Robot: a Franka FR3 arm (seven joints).
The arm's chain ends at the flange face. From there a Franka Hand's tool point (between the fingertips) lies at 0.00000 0.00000 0.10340 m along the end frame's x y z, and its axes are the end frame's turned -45 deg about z.
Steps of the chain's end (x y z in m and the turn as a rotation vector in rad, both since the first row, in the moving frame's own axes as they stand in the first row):
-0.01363 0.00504 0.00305 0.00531 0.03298 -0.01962
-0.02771 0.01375 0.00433 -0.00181 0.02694 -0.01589
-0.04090 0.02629 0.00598 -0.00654 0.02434 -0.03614
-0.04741 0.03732 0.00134 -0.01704 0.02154 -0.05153
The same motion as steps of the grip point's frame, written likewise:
-0.01038 -0.00408 0.00299 -0.01957 0.02708 -0.01962
-0.02746 -0.00778 0.00429 -0.02033 0.01777 -0.01589
-0.04617 -0.00810 0.00595 -0.02184 0.01259 -0.03614
-0.05951 -0.00432 0.00130 -0.02728 0.00318 -0.05153

